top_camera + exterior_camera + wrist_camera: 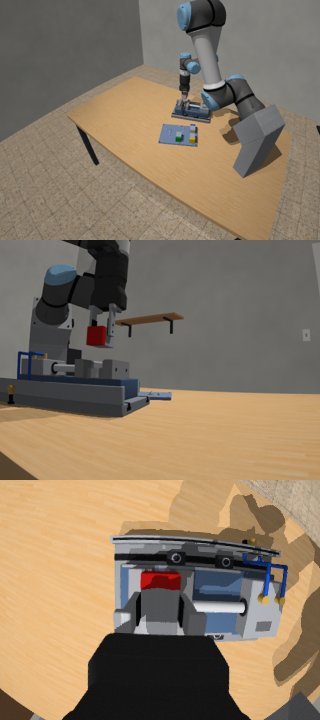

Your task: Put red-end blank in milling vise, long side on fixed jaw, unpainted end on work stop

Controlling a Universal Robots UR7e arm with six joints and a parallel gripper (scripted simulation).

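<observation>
The moving jaw lies 40 mm behind my hand, 20 mm to the left of it and 80 mm below it. From my hand the other things lie so: grey rod: 90 mm behind, 10 mm to the left, 80 mm below; work stop: 10 mm behind, 70 mm to the left, 70 mm below; fixed jaw: 30 mm ahead, 20 mm to the left, 80 mm below.
</observation>
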